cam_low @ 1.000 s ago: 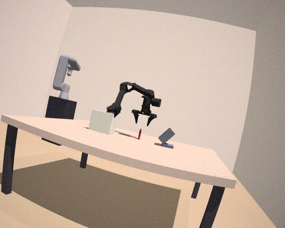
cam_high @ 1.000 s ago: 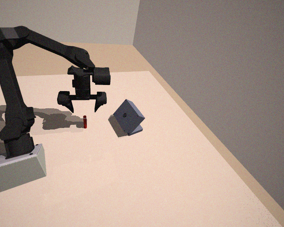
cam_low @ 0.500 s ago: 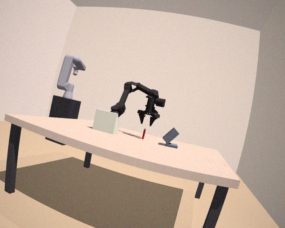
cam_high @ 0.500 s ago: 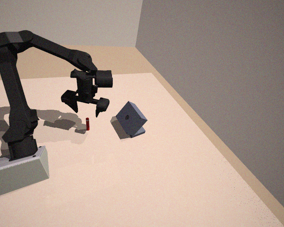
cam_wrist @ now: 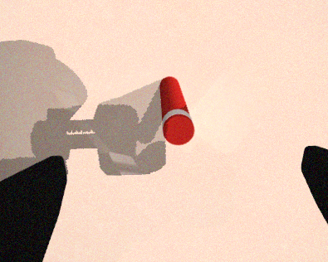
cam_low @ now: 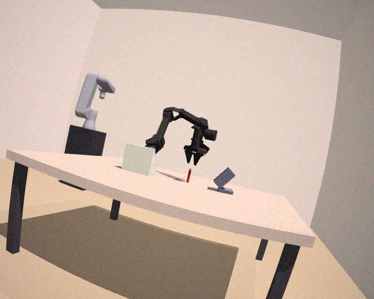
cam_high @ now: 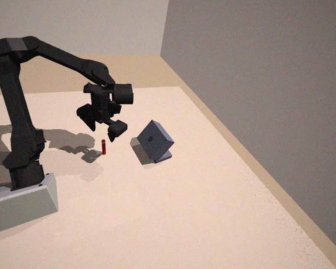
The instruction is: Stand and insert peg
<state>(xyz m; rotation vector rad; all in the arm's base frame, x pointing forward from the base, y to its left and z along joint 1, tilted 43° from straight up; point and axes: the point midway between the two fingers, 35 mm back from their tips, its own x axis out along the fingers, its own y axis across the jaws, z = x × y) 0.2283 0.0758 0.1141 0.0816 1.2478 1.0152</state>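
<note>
My gripper tip is 5 cm above the red peg. The rest, counted from my gripper tip: grey-blue sloped panel 20 cm ahead, 5 cm to the right, 3 cm below; panel foot 23 cm ahead, 5 cm to the right, 10 cm below.
</note>
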